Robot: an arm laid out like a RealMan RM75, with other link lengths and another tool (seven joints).
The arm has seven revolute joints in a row. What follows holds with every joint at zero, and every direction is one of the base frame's. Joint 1 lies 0.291 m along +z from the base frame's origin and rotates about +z. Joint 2 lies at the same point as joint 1 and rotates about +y. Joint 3 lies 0.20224 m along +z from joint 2 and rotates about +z. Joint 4 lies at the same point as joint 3 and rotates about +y. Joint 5 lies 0.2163 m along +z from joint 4 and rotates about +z. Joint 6 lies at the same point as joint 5 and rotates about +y. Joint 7 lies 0.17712 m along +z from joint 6 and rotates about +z. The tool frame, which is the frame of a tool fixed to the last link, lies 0.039 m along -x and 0.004 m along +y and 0.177 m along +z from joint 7; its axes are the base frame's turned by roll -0.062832, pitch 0 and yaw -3.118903 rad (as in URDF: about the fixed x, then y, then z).
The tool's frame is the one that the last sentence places.
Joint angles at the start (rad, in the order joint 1, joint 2, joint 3, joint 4, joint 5, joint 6, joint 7):
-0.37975 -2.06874 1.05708 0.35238 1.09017 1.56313 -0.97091
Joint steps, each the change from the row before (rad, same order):
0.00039 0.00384 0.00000 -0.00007 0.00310 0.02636 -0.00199
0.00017 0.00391 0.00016 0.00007 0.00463 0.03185 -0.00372
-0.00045 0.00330 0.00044 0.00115 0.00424 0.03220 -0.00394
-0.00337 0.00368 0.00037 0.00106 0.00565 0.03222 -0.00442
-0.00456 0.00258 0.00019 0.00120 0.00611 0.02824 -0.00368
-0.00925 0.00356 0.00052 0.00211 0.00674 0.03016 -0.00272
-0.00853 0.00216 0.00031 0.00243 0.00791 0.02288 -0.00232
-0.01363 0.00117 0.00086 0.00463 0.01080 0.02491 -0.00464
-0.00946 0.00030 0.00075 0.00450 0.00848 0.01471 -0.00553
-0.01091 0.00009 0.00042 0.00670 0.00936 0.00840 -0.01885
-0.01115 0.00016 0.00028 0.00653 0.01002 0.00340 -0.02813
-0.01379 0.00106 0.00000 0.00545 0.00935 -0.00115 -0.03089
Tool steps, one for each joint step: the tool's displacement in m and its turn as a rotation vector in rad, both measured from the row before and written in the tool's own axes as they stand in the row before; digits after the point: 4 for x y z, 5 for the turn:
-0.0047 -0.0069 -0.0012 0.02199 -0.01068 0.00021
-0.0054 -0.0090 -0.0013 0.02778 -0.01233 -0.00157
-0.0058 -0.0094 -0.0009 0.02926 -0.01324 -0.00135
-0.0059 -0.0101 -0.0001 0.03261 -0.01236 -0.00071
-0.0051 -0.0095 0.0005 0.03089 -0.01054 -0.00034
-0.0061 -0.0106 0.0017 0.03757 -0.01139 0.00353
-0.0041 -0.0089 0.0018 0.03188 -0.00695 0.00279
-0.0047 -0.0112 0.0035 0.04138 -0.00696 0.00272
-0.0025 -0.0074 0.0026 0.02794 -0.00256 0.00008
-0.0017 -0.0063 0.0032 0.02525 0.00209 -0.01073
-0.0005 -0.0053 0.0031 0.02126 0.00647 -0.01985
-0.0001 -0.0037 0.0036 0.01825 0.00919 -0.02134

